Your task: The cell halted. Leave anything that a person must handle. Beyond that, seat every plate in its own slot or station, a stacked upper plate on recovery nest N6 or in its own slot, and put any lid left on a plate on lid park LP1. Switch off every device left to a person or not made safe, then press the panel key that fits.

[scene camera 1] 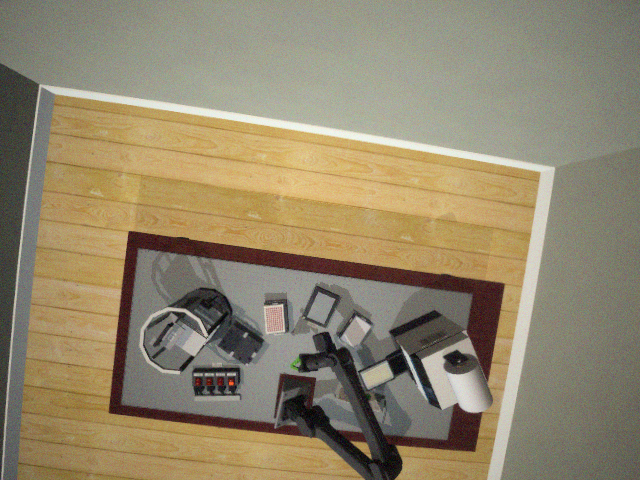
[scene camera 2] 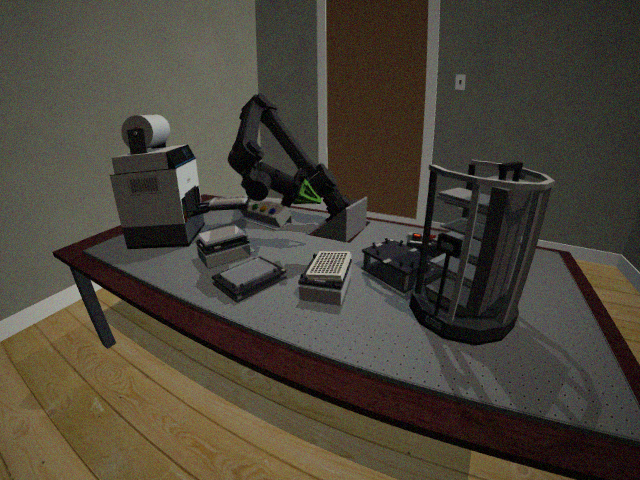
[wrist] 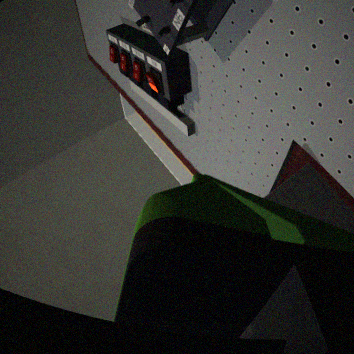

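Seen in the pictures: gripper, fingertip midpoint: (scene camera 1: pixel 291 366) (scene camera 2: pixel 321 201) (wrist: pixel 197 187); arm's base at its link origin: (scene camera 1: pixel 291 406) (scene camera 2: pixel 343 212).
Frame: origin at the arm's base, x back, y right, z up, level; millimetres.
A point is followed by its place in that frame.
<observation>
My gripper (scene camera 1: pixel 294 365) {x -240, y -40, z 109 mm} (scene camera 2: pixel 310 193) is shut and empty. It hangs low over the table's near middle, beside the arm's base (scene camera 1: pixel 293 392) {x -71, y -4, z 7 mm}, and points toward the switch box (scene camera 1: pixel 216 382) {x -54, y -348, z -11 mm} (wrist: pixel 147 70) {x -78, y -305, z -13 mm}. That box has several red rocker switches; the one nearest me (wrist: pixel 152 83) {x -67, y -288, z -11 mm} glows brighter. The dark nest N6 (scene camera 1: pixel 241 342) {x -259, y -274, z -1 mm} (scene camera 2: pixel 392 258) {x -276, y -270, z -1 mm} (wrist: pixel 178 19) {x -211, y -208, z -1 mm} stands just behind the box. A white well plate (scene camera 1: pixel 274 317) {x -400, y -147, z 12 mm} (scene camera 2: pixel 327 264) {x -403, y -146, z 11 mm} sits on a grey block. A flat dark tray (scene camera 1: pixel 320 306) {x -473, y 49, z -28 mm} (scene camera 2: pixel 248 273) {x -478, y 43, z -28 mm} and a covered plate (scene camera 1: pixel 355 330) {x -404, y 219, z 21 mm} (scene camera 2: pixel 223 238) {x -417, y 189, z 18 mm} lie further right. My fingers are hidden in the wrist view.
A round carousel rack (scene camera 1: pixel 150 320) {x -397, y -561, z 264 mm} (scene camera 2: pixel 516 178) {x -329, y -524, z 254 mm} stands at one end of the table. A boxy device with a paper roll (scene camera 1: pixel 439 350) {x -457, y 485, z 266 mm} (scene camera 2: pixel 154 201) {x -452, y 479, z 109 mm} stands at the other, its tray (scene camera 1: pixel 377 374) {x -240, y 341, z 66 mm} extended. A small key panel (scene camera 2: pixel 266 210) {x -113, y 279, z 0 mm} lies near the arm's base.
</observation>
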